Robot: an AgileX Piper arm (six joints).
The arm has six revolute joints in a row. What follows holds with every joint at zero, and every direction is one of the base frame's.
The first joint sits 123 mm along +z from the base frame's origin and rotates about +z.
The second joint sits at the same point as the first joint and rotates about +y.
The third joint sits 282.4 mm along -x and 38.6 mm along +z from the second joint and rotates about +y.
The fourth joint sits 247.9 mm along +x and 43.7 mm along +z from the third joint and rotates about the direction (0.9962, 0, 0.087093).
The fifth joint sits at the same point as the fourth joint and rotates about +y.
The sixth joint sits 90.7 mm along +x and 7.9 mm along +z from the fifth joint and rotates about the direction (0.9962, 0, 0.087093).
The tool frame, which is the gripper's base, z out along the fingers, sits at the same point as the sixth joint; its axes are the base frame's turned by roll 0, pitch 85.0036 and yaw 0 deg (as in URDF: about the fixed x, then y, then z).
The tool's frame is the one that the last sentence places.
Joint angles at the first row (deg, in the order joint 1, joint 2, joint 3, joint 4, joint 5, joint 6):
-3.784 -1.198 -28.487 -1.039 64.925 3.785
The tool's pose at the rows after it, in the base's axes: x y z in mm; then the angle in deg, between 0 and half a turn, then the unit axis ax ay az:
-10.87 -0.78 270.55 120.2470 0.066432 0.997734 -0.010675
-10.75 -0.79 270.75 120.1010 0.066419 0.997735 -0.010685
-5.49 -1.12 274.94 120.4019 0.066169 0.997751 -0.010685
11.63 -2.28 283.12 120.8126 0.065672 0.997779 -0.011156
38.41 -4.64 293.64 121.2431 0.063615 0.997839 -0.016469
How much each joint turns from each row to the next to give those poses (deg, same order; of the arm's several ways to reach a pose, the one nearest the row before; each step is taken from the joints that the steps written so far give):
0.000 0.000 0.000 0.000 0.001 -0.051
0.002 0.000 0.000 -0.003 -0.147 0.002
-0.002 1.990 -0.466 0.002 -1.223 -0.001
-0.003 5.309 -0.496 -0.064 -4.402 0.037
0.007 7.921 -0.988 -0.556 -6.506 0.008

